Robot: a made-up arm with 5 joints.
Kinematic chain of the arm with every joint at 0, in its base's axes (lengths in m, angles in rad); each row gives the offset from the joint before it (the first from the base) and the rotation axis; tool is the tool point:
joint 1: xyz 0 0 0.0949 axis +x
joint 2: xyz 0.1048 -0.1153 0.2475 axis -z
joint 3: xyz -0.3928 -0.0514 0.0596 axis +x
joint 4: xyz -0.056 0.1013 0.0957 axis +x
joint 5: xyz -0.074 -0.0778 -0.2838 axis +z
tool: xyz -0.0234 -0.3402 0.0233
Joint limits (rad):
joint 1: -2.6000..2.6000
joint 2: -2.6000..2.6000
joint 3: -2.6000..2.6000
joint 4: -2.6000..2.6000
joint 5: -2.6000..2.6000
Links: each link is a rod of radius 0.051 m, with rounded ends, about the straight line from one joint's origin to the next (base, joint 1, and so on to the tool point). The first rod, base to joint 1, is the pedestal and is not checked.
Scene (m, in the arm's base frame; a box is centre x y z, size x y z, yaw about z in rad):
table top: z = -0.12
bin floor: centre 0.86 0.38 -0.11 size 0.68 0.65 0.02 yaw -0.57
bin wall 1: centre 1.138 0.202 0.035 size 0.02 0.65 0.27 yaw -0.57
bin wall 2: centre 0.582 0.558 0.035 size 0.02 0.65 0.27 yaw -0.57
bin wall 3: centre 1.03 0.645 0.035 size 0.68 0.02 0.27 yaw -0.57
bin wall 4: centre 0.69 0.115 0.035 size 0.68 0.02 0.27 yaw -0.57
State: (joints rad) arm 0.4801 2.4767 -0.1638 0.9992 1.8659
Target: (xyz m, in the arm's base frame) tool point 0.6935 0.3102 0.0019
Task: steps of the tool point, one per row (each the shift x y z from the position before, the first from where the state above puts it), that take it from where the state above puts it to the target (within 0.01 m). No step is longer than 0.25 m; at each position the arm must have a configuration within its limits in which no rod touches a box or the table.
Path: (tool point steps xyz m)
1: -0.0112 0.0229 -0.0097
2: 0.0324 0.0203 -0.0197
3: 0.0754 0.0089 -0.0059
4: 0.1053 -0.0006 0.0324
5: 0.0736 0.1420 0.0715
6: 0.0328 0.1811 0.0744
7: -0.0278 0.2093 0.0629
8: 0.0132 0.0273 -0.2122
9: -0.0132 -0.0273 -0.1802

